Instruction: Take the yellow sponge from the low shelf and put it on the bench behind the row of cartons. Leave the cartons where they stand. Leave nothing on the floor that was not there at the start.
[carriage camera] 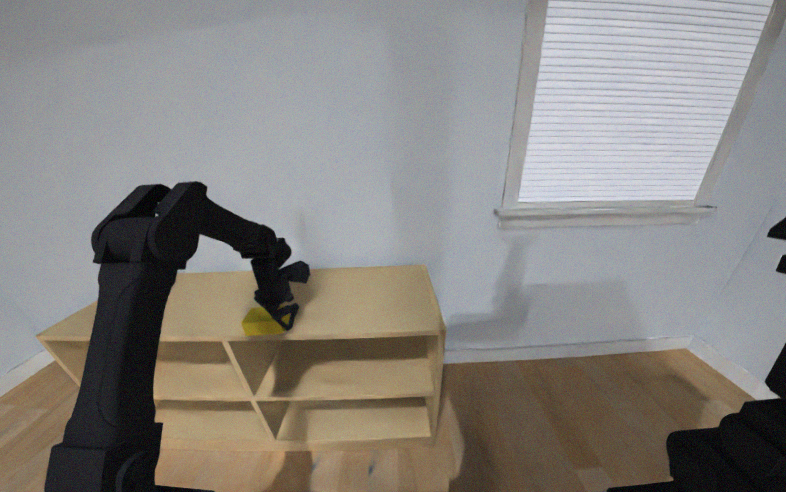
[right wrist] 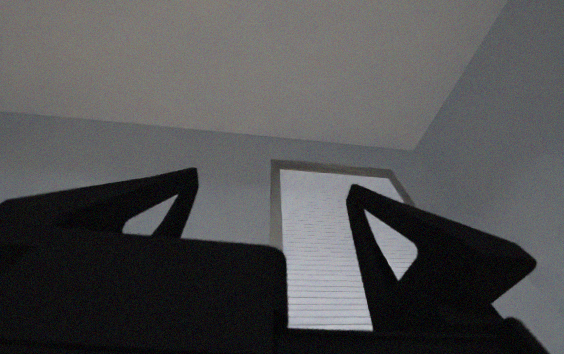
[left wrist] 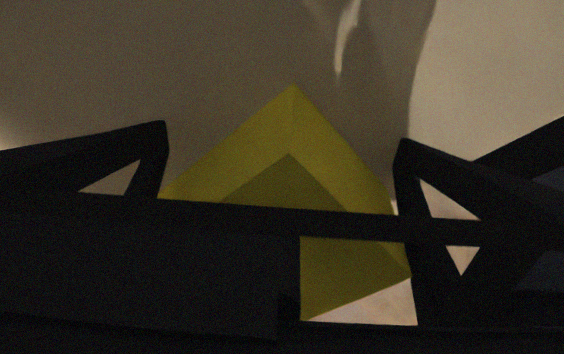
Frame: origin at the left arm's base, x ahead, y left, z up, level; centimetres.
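Seen in the pictures: left gripper, fingertip midpoint: (carriage camera: 281, 321) (left wrist: 282, 143); right gripper, fingertip midpoint: (right wrist: 275, 184).
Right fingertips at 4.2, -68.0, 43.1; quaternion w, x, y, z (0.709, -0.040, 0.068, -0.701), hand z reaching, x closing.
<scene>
Pixels of each thing's top centre, then the offset from my right fingertips to it, as dx, dy, dz. "*": a spot on its surface instead. Level surfaces: height alone.
- yellow sponge, top centre: (left wrist: 237, 287) (carriage camera: 264, 313) +36.1, +72.0, -41.6
- low wooden shelf, surface height: dz -72.7
- window with white blinds, surface spot: (carriage camera: 616, 105) * +73.8, -40.6, +11.4
- Wooden floor, surface height: dz -107.1
The yellow sponge (carriage camera: 260, 321) lies on the top board of the low wooden shelf (carriage camera: 287, 359), near its front edge. My left gripper (carriage camera: 283, 313) is open and stands over the sponge's right end. In the left wrist view the sponge (left wrist: 293, 178) lies between the spread fingers of the left gripper (left wrist: 280, 159), one corner pointing away; neither finger clearly touches it. My right gripper (right wrist: 275, 184) is open and empty, pointing up at the window; only a dark part of that arm (carriage camera: 695, 458) shows at the lower right of the carriage view.
The shelf stands against the pale wall and has empty compartments with slanted dividers (carriage camera: 245, 370). A window with white blinds (carriage camera: 616, 105) is at the upper right. Wooden floor (carriage camera: 568, 413) lies to the right of the shelf.
</scene>
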